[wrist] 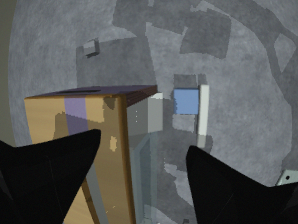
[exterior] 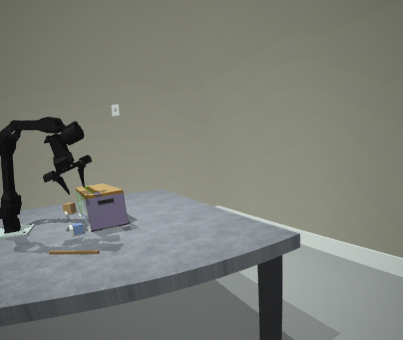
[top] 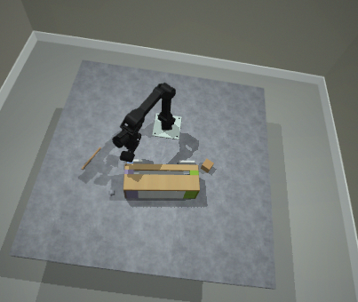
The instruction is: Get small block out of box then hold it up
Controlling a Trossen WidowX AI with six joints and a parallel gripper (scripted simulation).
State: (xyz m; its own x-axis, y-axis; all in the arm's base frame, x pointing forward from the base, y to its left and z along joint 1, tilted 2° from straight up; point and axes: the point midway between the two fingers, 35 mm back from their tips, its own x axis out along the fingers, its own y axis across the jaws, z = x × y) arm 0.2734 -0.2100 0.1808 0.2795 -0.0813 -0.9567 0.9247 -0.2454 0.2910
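Now: gripper tip 13 cm above the blue block, 2 cm past it and 1 cm to the left of it. From my gripper tip the other things lie so: wooden stick 23 cm to the right, 14 cm below, 8 cm behind; then tan cube 43 cm to the left, 12 cm below; then box 16 cm to the left, 9 cm below, 7 cm ahead.
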